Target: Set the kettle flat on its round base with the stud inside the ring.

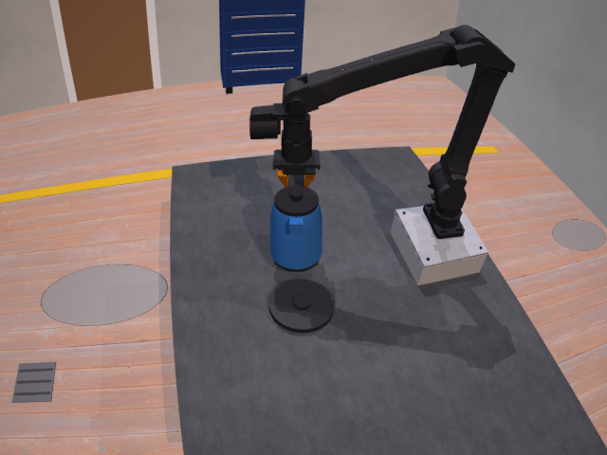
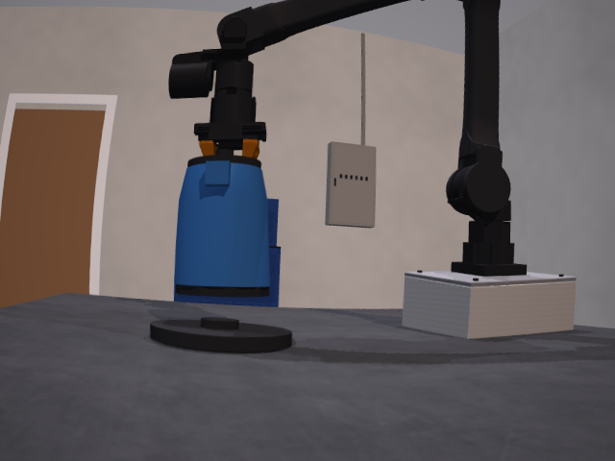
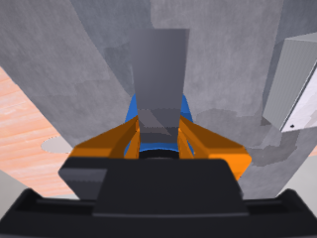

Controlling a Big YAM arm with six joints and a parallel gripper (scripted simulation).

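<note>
Right now the blue kettle is 30 mm to the left of my hand and 50 mm below it. Also, from my hand: black round base 10 mm ahead, 200 mm to the left, 180 mm below.
</note>
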